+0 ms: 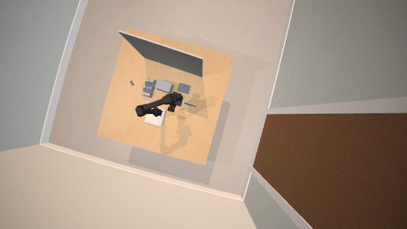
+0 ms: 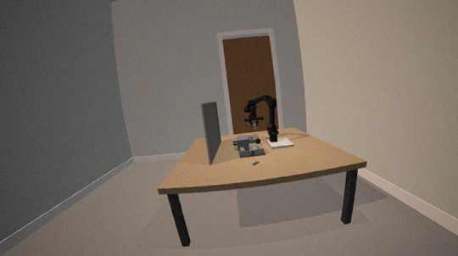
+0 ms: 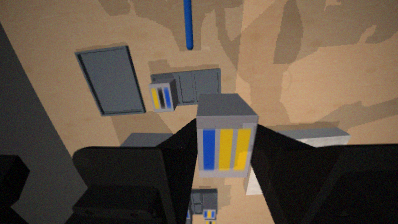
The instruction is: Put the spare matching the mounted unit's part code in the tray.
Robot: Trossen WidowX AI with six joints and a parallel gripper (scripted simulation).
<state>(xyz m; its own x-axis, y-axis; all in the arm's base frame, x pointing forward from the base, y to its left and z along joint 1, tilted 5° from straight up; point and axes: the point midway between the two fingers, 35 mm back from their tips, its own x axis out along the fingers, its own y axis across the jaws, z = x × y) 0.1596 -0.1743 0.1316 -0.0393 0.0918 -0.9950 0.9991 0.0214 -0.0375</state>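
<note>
Now: the grey tray 190 mm ahead of my gripper tip, 10 mm to the right of it and 140 mm below it. From my gripper tip the other things lie so: blue rod 40 mm ahead, 130 mm to the right, 140 mm below; flat grey holder plate 40 mm ahead, 140 mm below; dark round object 10 mm behind, 90 mm to the left, 120 mm below.
</note>
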